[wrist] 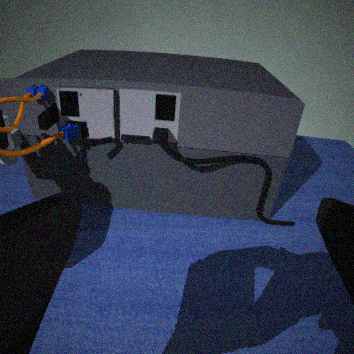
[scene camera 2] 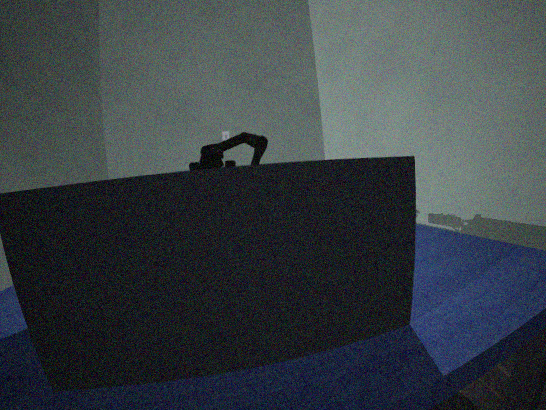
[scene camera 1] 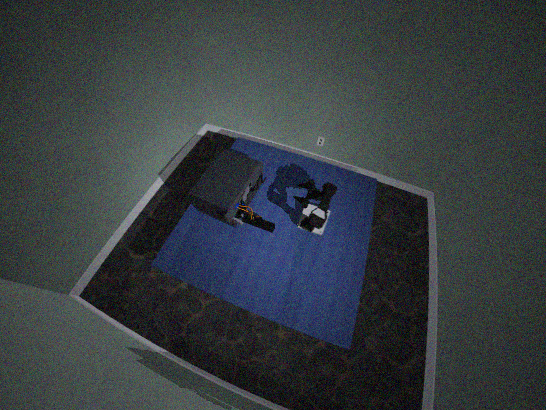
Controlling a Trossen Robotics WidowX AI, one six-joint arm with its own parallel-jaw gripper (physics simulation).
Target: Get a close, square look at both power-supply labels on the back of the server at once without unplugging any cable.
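Places are measured from the arm's base along level axes (x ahead, y left, z up), in centimetres.
Pixels of known places: gripper, fingertip midpoint: (wrist: pixel 203 206) (scene camera 1: pixel 295 190).
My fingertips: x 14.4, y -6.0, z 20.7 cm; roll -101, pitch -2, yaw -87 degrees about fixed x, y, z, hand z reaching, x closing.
Ahead of a thing's pixels: the offset from my fingertips to its middle. "spot": to the spot under its first point. Level surfaces: height alone.
The server (scene camera 1: pixel 227 175) (scene camera 2: pixel 225 265) (wrist: pixel 235 120) is a large grey box. In the wrist view its back shows at a slant, above the middle. Two pale power-supply panels, the left one {dx +28.8, dy +12.9, dz -8.3 cm} (wrist: pixel 96 112) and the right one {dx +29.8, dy +8.0, dz -8.3 cm} (wrist: pixel 136 112), each have a dark square. No label lettering is readable. A dark vertical bar {spot: dx +29.9, dy +10.5, dz -8.1 cm} (wrist: pixel 116 112) stands between them. Black cables (wrist: pixel 225 161) run from below the panels to the right and down. My gripper (wrist: pixel 203 206) is open and empty, its fingers at both lower sides, apart from the server. In scene camera 2, the server hides my gripper.
Orange cables {spot: dx +24.5, dy +19.6, dz -10.4 cm} (scene camera 1: pixel 246 209) (wrist: pixel 35 149) with blue plugs {dx +28.3, dy +17.3, dz -10.7 cm} (wrist: pixel 71 132) are at the server's left side. A dark arm-like part (scene camera 1: pixel 264 224) (wrist: pixel 65 170) sticks out near them. My arm (scene camera 1: pixel 327 191) (scene camera 2: pixel 243 137) stands on a white plate (scene camera 1: pixel 322 229) on the blue mat {dz -26.0 cm} (scene camera 1: pixel 280 275).
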